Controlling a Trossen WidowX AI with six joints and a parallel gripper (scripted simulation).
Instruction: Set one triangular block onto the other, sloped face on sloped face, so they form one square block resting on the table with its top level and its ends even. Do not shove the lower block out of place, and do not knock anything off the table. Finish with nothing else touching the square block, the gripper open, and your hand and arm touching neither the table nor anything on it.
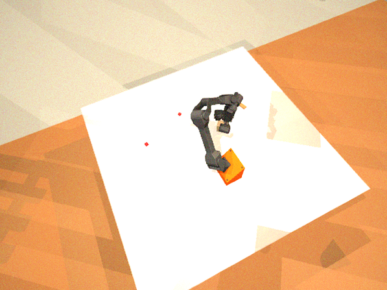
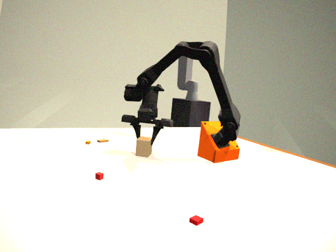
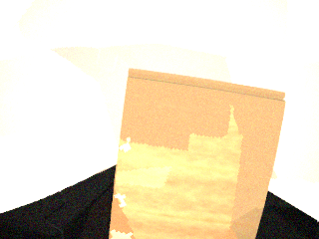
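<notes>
My gripper tip is now 1 cm past the triangular block, 1 cm to the left of it and 1 cm below it. Round my gripper tip: small red cube 26 cm ahead, 17 cm to the left, 3 cm below; short tan bar 8 cm ahead, 22 cm to the right, 3 cm below.
</notes>
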